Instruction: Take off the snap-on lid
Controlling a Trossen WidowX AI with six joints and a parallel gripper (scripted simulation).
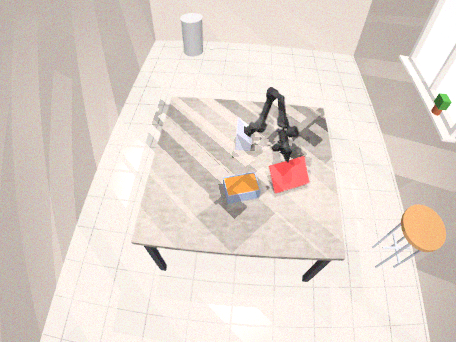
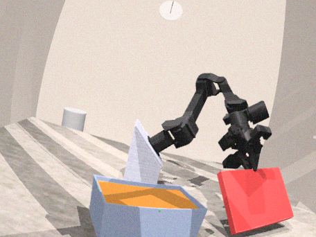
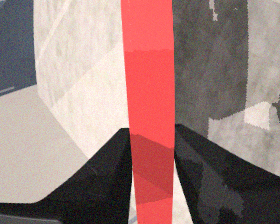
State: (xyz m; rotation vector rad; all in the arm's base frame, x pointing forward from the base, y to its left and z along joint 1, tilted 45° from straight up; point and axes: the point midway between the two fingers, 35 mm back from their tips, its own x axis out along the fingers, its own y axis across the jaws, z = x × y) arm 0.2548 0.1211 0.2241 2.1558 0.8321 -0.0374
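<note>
The lid lies 60 mm ahead of my gripper tip, 20 mm to the left of it and 50 mm below it. From my gripper tip the other things lie so: storage box 140 mm ahead, 290 mm to the right, 90 mm below.
</note>
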